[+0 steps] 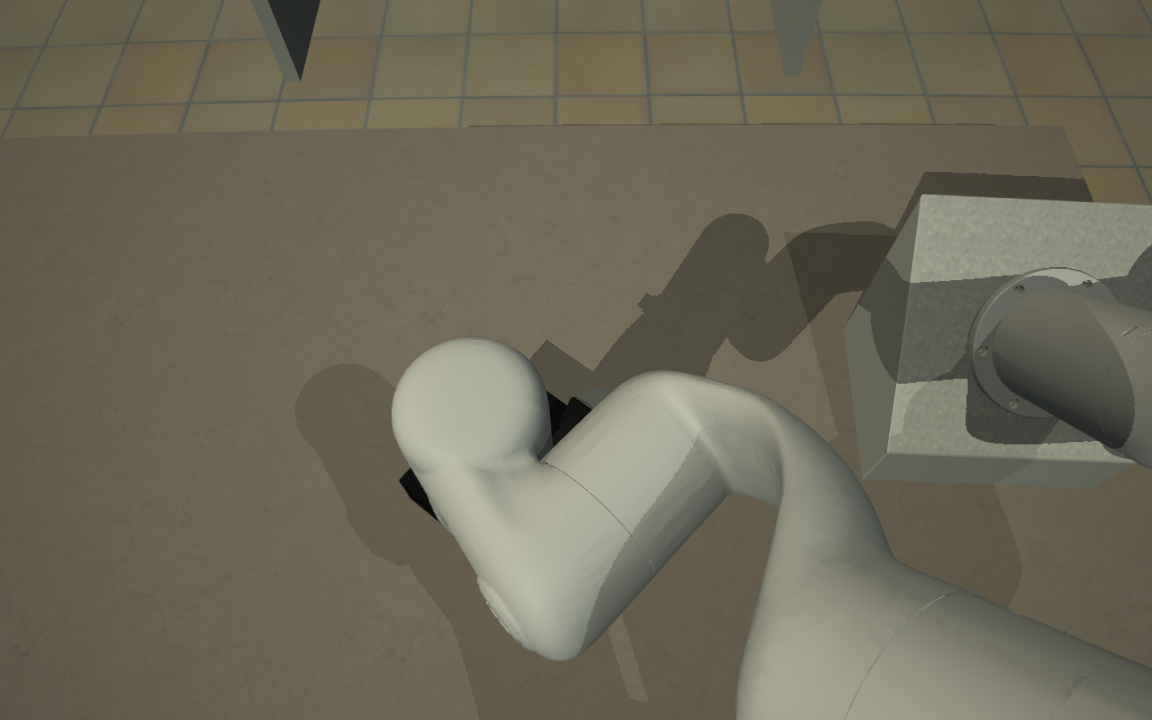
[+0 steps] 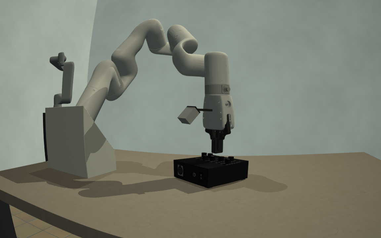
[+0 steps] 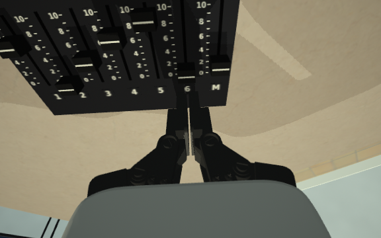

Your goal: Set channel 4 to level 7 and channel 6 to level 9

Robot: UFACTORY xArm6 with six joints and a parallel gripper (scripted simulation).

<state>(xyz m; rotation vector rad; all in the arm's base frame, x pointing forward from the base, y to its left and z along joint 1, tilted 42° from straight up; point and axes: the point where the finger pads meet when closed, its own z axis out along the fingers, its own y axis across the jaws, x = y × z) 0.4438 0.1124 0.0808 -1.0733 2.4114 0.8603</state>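
The channel 6 cap lies 20 mm behind my hand, 20 mm to the right of it and 20 mm below it. Round my hand: channel 4 cap: 70 mm to the right, 20 mm below; master fader cap: 40 mm behind, 10 mm to the right, 20 mm below; channel 5 cap: 20 mm behind, 60 mm to the right, 20 mm below.
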